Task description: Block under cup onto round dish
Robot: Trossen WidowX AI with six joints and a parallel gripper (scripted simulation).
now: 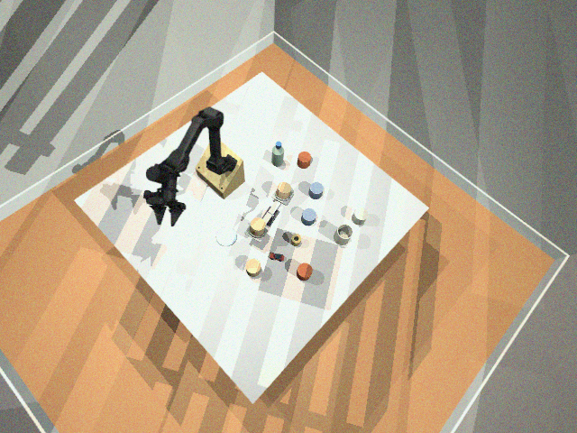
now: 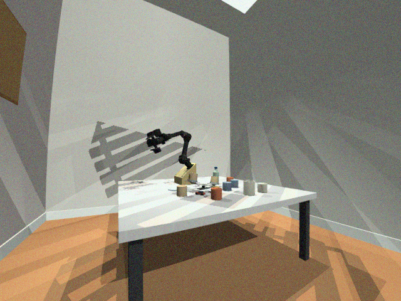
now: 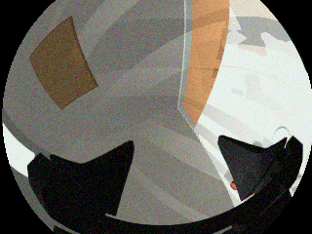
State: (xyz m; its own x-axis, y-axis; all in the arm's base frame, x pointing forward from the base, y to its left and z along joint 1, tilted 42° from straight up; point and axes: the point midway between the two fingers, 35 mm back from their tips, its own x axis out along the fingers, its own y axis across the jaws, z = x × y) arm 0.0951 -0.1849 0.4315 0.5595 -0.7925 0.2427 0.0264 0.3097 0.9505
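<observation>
Right now the dark grey block is 16 cm ahead of my gripper tip, 55 cm to the left of it and 32 cm below it. From my gripper tip the other things lie so: balance beam: 19 cm ahead, 42 cm to the left, 32 cm below; then red toy car: 35 cm ahead, 27 cm to the left, 35 cm below; then round pale blue dish: 9 cm ahead, 19 cm to the left, 36 cm below.
</observation>
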